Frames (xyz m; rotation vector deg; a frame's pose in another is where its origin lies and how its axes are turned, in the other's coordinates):
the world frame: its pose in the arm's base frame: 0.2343 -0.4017 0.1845 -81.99 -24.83 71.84
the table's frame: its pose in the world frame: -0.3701 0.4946 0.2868 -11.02 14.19 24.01
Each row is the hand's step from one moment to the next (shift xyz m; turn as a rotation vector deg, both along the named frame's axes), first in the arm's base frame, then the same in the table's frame.
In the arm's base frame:
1: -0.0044 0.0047 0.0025 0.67 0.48 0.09
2: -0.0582 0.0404 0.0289 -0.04 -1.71 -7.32
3: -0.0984 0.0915 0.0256 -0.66 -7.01 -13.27
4: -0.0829 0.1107 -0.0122 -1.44 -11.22 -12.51
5: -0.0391 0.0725 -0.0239 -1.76 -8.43 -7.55
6: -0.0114 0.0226 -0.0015 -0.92 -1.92 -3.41
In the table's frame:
1: -0.0015 -0.0031 0.0060 0.44 -0.64 -0.30
2: -0.0274 -0.0238 0.0673 4.83 5.76 -0.13
3: -0.0173 -0.0416 0.1292 6.64 13.34 -1.91
4: 0.0275 -0.0369 0.1310 3.72 16.04 -3.67
5: 0.0367 -0.0199 0.0749 1.08 11.15 -2.39
6: 0.0072 -0.0102 0.0221 1.34 3.79 0.06

